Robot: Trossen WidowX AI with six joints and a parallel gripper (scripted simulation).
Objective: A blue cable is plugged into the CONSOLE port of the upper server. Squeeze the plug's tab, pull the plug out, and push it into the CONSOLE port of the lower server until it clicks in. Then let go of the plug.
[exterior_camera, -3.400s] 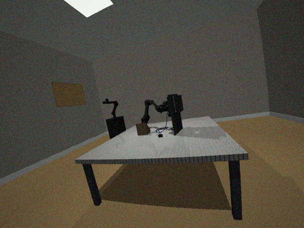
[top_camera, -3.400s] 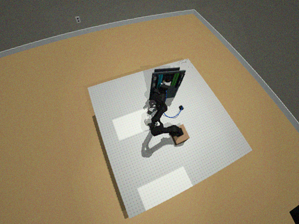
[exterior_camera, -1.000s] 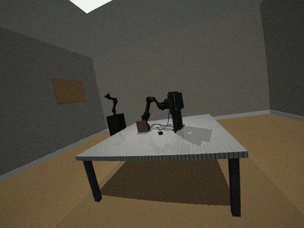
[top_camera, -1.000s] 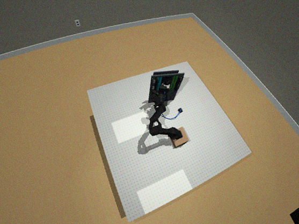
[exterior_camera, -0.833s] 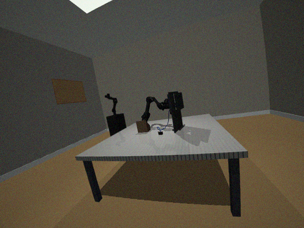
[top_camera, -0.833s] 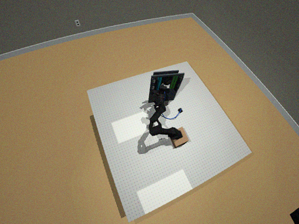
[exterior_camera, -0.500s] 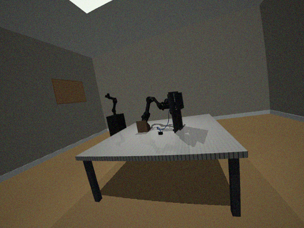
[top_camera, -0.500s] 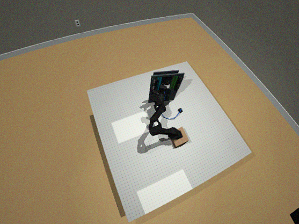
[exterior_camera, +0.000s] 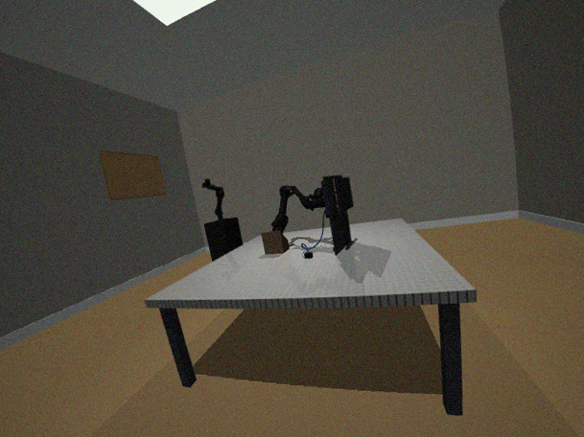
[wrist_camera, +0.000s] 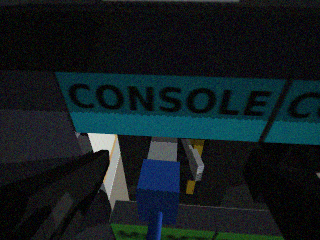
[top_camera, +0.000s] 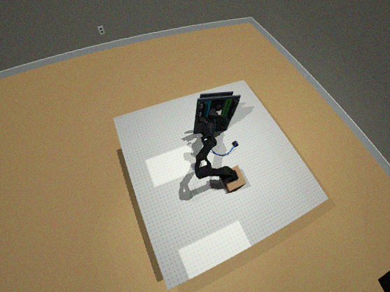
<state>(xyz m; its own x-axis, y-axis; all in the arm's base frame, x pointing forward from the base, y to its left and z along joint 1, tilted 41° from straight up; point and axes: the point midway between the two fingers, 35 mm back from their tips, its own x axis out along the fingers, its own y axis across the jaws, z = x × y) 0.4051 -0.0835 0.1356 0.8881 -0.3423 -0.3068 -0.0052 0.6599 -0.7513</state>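
My gripper tip is now 10 mm short of the cable plug. From my gripper tip the other things lie so: black piece: 260 mm below, 170 mm to the right, 170 mm behind.
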